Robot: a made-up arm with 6 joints.
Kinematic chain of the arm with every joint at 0, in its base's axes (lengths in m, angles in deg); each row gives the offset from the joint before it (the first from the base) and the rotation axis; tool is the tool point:
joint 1: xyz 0 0 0.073 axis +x
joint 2: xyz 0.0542 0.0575 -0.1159 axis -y
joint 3: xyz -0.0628 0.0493 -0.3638 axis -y
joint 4: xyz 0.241 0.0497 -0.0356 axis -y
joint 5: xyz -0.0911 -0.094 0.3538 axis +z
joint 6: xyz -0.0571 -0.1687 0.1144 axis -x
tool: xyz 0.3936 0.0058 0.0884
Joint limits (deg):
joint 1: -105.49..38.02
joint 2: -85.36..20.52
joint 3: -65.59..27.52
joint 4: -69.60..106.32
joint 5: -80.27..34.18
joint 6: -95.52..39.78
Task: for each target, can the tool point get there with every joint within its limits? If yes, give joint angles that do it. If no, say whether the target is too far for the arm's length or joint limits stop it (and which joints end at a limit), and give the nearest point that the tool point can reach.
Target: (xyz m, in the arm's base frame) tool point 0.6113 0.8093 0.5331
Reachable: no: joint limits stop it (at a limit: joint 1, joint 2, joint 3, joint 4) | nearest point 0.4338 0.3008 0.3302 | short by 0.576 m
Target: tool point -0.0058 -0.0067 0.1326
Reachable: yes | joints -52.84 -41.50 -9.62 65.56 1.14 28.97
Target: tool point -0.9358 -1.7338 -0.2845
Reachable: no: too far | nearest point -0.5703 -1.1358 -0.1612 | short by 0.712 m
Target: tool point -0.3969 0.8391 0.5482
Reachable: no: joint limits stop it (at a limit: joint 2, joint 3, joint 4, joint 5) | nearest point -0.3679 0.4349 0.3193 | short by 0.465 m
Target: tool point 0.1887 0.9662 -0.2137
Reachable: no: joint limits stop it (at a limit: joint 1, joint 5, joint 6) | nearest point 0.1887 0.6337 -0.4737 | short by 0.422 m
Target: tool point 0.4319 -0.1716 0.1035
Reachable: yes | joints -46.17 -15.82 -11.25 13.40 -10.25 11.25
